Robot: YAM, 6 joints.
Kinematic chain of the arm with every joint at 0, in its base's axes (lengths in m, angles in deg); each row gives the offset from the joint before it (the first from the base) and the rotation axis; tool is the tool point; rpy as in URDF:
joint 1: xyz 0 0 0.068 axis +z
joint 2: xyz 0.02 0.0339 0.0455 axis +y
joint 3: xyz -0.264 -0.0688 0 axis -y
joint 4: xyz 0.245 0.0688 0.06 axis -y
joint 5: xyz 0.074 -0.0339 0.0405 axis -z
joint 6: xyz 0.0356 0 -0.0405 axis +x
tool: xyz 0 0 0 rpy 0 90 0
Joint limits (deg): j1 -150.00..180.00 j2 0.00..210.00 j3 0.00..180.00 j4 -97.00..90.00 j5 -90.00..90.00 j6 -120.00..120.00
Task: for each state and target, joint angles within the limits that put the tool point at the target. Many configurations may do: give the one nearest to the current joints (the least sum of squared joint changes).
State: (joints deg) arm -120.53 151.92 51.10 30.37 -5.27 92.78
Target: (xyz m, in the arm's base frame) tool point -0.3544 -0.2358 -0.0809
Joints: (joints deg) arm -146.61 153.12 71.68 34.21 -2.93 92.78
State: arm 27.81 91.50 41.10 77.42 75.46 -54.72
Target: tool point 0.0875 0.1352 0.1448
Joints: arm 69.70 80.03 0.44 80.61 80.96 -54.72
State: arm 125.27 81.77 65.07 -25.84 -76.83 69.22
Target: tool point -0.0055 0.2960 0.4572
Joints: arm 84.44 80.73 89.23 -16.99 -73.53 69.22
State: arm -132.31 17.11 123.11 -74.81 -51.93 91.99
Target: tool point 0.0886 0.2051 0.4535
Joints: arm -106.51 16.98 112.60 -80.82 -48.47 91.99
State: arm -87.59 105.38 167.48 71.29 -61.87 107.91
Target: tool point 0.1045 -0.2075 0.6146
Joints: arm -71.35 123.26 169.18 88.83 -66.61 107.91
